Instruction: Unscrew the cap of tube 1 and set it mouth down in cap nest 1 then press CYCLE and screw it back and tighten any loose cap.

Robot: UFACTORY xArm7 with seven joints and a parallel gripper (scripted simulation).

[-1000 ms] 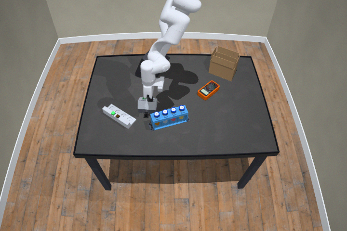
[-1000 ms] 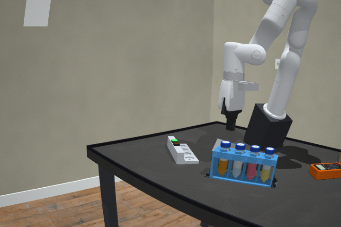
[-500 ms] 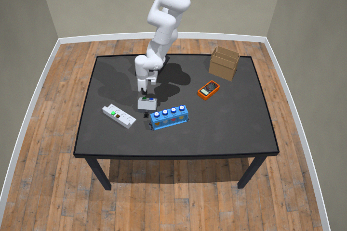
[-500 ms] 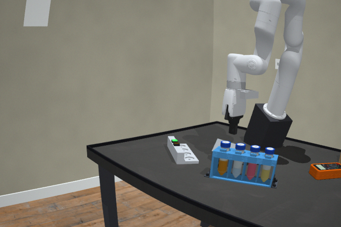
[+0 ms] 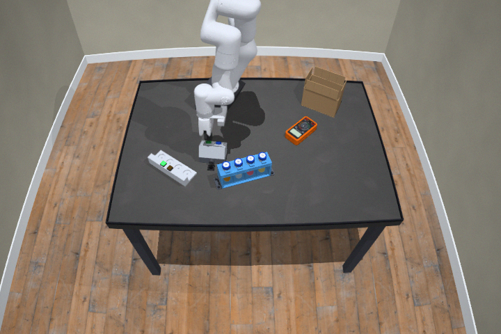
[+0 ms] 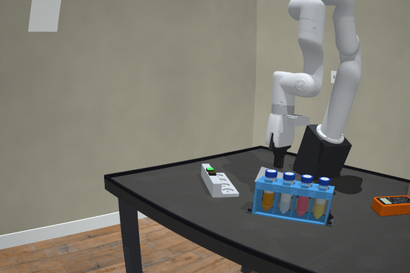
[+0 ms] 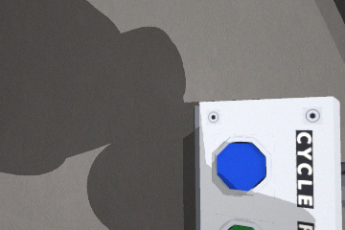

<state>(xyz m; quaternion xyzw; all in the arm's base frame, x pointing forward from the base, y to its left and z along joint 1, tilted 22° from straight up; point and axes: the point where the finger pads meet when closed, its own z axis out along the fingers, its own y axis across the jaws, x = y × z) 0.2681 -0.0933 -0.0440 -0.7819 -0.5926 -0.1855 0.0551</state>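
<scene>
The grey key housing is 3 cm ahead of my hand, 2 cm to the left of it and 5 cm below it. Round my hand: cap 1: 15 cm ahead, 22 cm to the left, 1 cm above.
</scene>
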